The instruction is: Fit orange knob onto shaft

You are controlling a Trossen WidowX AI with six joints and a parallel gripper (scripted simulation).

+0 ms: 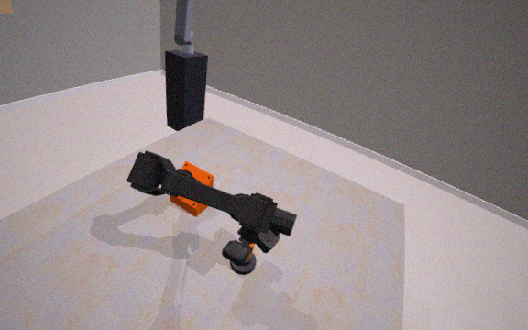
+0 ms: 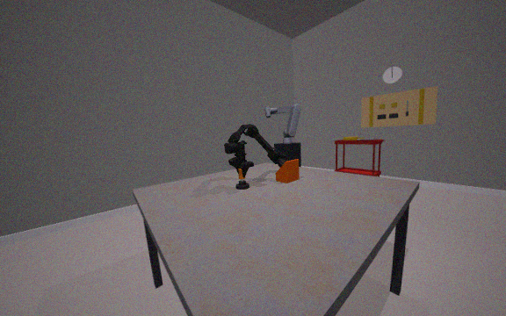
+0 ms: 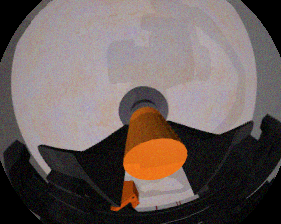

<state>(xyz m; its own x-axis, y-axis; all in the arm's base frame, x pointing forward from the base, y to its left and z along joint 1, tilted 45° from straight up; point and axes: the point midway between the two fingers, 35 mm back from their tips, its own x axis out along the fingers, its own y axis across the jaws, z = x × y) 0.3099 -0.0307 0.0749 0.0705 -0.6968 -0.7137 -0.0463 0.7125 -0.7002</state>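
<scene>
Now: the orange knob 3 cm above my gripper tip. The rest, counted from my gripper tip: round dark pedestal: 4 cm below.
</scene>
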